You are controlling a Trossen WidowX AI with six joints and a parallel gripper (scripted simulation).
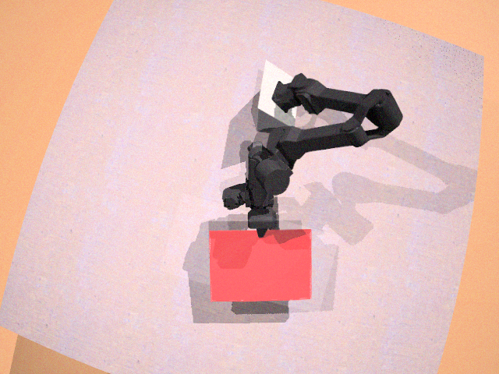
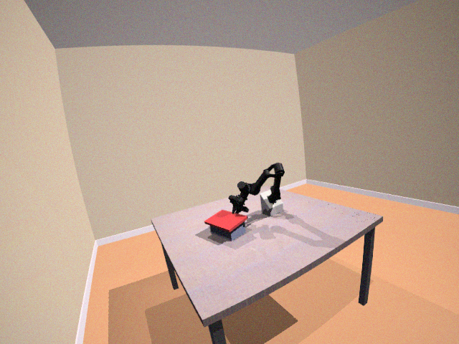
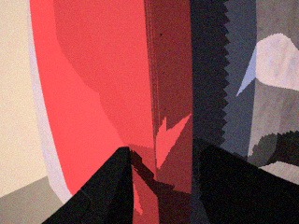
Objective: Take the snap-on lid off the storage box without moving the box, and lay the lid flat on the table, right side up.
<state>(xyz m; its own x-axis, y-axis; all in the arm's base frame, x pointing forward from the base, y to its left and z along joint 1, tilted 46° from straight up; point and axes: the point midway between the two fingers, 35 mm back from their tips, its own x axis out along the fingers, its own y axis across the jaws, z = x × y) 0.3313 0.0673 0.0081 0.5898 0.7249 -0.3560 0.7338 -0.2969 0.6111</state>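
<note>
Now: the red lid 70 mm ahead of my gripper tip, 30 mm to the left of it and 10 mm below it. The rest, counted from my gripper tip: storage box (70 mm ahead, 20 mm to the left, 60 mm below).
</note>
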